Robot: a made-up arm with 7 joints.
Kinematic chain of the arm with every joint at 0, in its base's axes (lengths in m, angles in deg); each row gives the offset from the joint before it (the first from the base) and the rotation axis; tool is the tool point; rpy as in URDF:
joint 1: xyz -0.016 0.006 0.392 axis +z
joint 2: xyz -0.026 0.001 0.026 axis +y
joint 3: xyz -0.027 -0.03 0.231 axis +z
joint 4: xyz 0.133 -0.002 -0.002 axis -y
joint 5: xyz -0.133 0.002 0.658 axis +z
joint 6: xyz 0 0.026 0.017 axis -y
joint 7: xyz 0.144 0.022 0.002 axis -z
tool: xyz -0.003 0.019 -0.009 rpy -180 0 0
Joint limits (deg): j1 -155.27..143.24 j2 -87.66..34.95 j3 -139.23..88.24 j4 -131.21..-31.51 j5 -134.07..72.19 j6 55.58..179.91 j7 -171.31..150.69
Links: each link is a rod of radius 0.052 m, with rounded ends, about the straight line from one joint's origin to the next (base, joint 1, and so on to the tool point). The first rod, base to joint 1, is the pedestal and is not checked.
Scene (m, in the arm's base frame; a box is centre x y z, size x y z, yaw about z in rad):
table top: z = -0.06
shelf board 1: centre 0.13 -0.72 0.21 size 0.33 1 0.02 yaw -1.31
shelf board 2: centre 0.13 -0.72 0.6 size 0.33 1 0.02 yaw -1.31
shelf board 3: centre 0.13 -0.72 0.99 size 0.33 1 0.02 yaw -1.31
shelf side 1: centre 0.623 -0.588 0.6 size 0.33 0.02 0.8 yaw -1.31
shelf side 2: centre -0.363 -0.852 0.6 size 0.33 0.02 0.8 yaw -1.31
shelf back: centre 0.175 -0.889 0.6 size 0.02 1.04 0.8 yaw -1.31
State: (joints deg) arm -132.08 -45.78 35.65 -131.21 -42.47 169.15 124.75
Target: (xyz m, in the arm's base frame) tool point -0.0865 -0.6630 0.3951
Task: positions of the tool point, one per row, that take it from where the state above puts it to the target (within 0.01 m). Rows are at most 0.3 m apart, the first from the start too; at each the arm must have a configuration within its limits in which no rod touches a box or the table.
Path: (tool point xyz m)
1: -0.1190 -0.6591 0.7704
2: -0.3449 -0.5817 0.7359
3: -0.5342 -0.4455 0.6692
4: -0.6655 -0.2616 0.5802
5: -0.5170 -0.4718 0.5291
6: -0.3139 -0.6091 0.4649
7: -0.0865 -0.6630 0.3951

